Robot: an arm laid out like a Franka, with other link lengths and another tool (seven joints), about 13 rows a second.
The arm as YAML. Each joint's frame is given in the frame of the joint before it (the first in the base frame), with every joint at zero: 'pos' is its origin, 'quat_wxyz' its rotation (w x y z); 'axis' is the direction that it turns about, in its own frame. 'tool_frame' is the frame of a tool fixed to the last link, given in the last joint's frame.
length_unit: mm
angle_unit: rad
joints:
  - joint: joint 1
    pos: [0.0, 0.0, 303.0]
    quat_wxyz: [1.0, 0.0, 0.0, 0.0]
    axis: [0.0, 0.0, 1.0]
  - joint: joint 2
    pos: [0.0, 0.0, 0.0]
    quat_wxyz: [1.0, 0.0, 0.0, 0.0]
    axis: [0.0, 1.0, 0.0]
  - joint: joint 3
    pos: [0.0, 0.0, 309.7]
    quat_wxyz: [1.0, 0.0, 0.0, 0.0]
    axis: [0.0, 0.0, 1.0]
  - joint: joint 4
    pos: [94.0, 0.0, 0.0]
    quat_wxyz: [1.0, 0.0, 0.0, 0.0]
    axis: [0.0, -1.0, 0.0]
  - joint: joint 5
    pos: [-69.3, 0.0, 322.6]
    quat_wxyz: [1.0, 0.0, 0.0, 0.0]
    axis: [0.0, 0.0, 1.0]
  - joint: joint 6
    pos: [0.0, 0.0, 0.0]
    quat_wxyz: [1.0, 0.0, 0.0, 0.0]
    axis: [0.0, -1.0, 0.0]
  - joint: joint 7
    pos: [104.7, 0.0, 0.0]
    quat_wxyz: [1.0, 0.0, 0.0, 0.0]
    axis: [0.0, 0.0, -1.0]
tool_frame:
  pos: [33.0, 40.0, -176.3]
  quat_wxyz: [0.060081, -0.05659, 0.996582, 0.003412]
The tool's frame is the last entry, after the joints.
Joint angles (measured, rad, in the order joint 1, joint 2, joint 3, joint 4, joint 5, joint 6, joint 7), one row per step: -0.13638, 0.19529, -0.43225, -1.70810, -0.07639, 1.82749, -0.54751; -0.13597, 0.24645, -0.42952, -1.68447, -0.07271, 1.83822, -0.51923; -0.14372, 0.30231, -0.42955, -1.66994, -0.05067, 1.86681, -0.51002; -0.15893, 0.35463, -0.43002, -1.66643, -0.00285, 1.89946, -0.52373; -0.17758, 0.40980, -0.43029, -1.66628, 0.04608, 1.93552, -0.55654; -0.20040, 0.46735, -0.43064, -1.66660, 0.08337, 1.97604, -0.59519; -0.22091, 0.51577, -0.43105, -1.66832, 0.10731, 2.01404, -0.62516; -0.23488, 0.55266, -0.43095, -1.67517, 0.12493, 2.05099, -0.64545; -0.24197, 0.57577, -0.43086, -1.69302, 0.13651, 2.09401, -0.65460; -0.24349, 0.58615, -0.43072, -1.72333, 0.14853, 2.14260, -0.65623; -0.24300, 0.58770, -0.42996, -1.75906, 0.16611, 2.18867, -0.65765; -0.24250, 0.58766, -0.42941, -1.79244, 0.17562, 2.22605, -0.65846
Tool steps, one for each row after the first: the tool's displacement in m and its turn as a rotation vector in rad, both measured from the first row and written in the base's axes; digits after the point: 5 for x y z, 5 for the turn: 0.01190, -0.00221, -0.01707, -0.01137, 0.01664, -0.02205; 0.02218, -0.00787, -0.03901, -0.00976, 0.02294, -0.03998; 0.02855, -0.01379, -0.06310, 0.01765, 0.02055, -0.05455; 0.03164, -0.02125, -0.09024, 0.04764, 0.02110, -0.05669; 0.03092, -0.03269, -0.11928, 0.06685, 0.02636, -0.05430; 0.02788, -0.04418, -0.14446, 0.07525, 0.03242, -0.05385; 0.02475, -0.05224, -0.16530, 0.07880, 0.03547, -0.05454; 0.02174, -0.05714, -0.18181, 0.07561, 0.03248, -0.05804; 0.01860, -0.05878, -0.19480, 0.07140, 0.02261, -0.06602; 0.01525, -0.05810, -0.20444, 0.07235, 0.00774, -0.07721; 0.01052, -0.05722, -0.21307, 0.07182, 0.00094, -0.08525
